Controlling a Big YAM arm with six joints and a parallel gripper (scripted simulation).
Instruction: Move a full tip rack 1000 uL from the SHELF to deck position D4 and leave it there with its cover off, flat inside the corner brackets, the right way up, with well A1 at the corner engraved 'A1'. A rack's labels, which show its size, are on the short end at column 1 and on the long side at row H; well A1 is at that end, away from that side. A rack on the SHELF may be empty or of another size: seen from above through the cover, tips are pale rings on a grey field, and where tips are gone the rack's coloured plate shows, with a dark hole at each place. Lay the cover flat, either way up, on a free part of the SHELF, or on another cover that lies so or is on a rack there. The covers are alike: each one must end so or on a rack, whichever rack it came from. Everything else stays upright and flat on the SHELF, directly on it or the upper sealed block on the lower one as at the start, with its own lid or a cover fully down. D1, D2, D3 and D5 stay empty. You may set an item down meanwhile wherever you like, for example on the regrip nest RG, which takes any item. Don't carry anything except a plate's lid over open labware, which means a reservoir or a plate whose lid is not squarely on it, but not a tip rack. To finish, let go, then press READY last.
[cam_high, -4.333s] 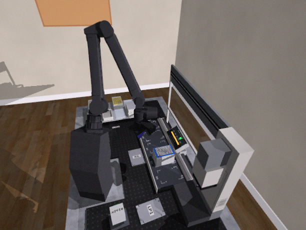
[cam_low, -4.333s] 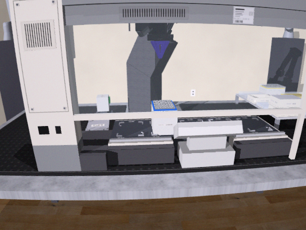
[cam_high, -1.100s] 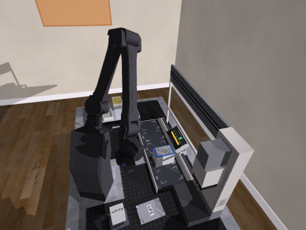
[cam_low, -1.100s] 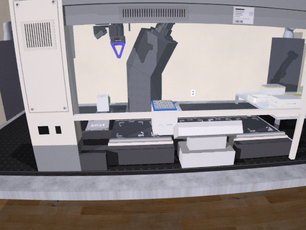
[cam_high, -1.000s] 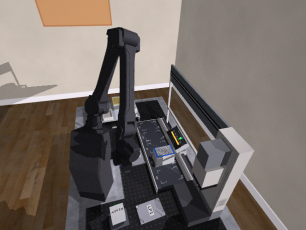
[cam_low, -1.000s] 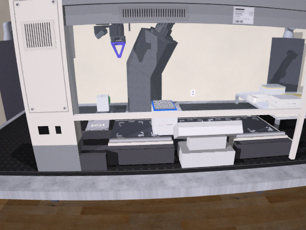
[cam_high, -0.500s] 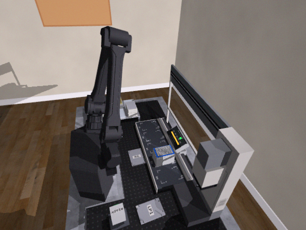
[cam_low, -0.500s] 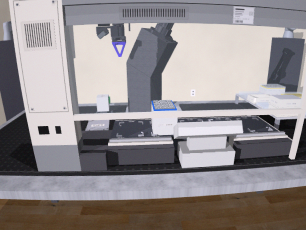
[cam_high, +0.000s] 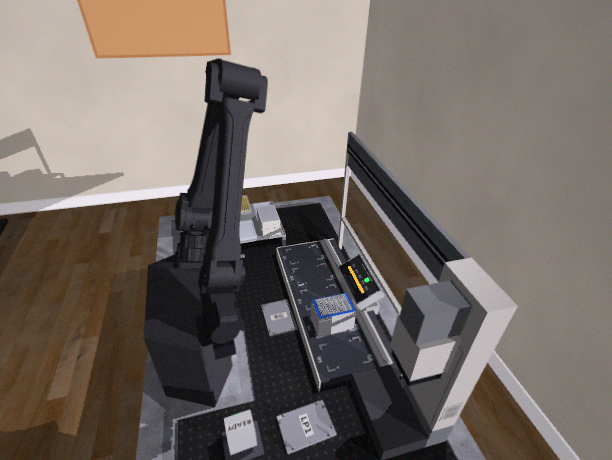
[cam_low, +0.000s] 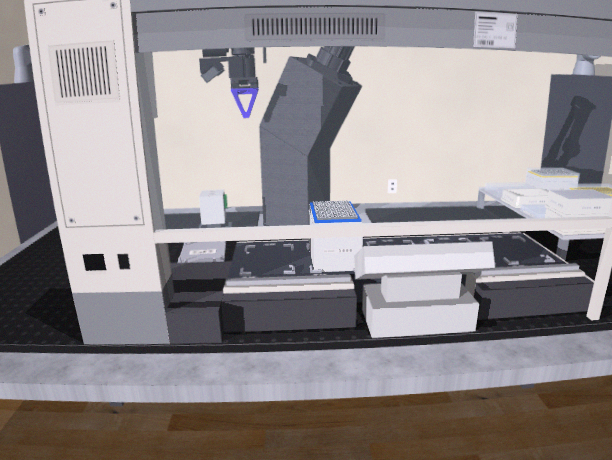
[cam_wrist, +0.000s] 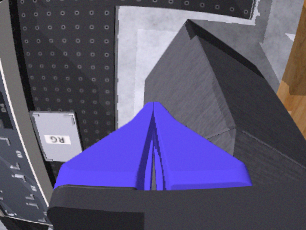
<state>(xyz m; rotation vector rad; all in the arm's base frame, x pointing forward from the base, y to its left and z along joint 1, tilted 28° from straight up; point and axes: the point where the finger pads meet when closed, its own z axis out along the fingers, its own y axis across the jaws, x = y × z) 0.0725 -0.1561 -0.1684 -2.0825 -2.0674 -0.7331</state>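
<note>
My hand is 70 mm to the left of the ready block and 220 mm above it. The rest, counted from my hand: instrument tower 520 mm ahead, 180 mm to the right, 20 mm below; then tip rack 370 mm ahead, 180 mm to the left, 180 mm below; then regrip nest RG 200 mm ahead, 290 mm to the left, 300 mm below.
</note>
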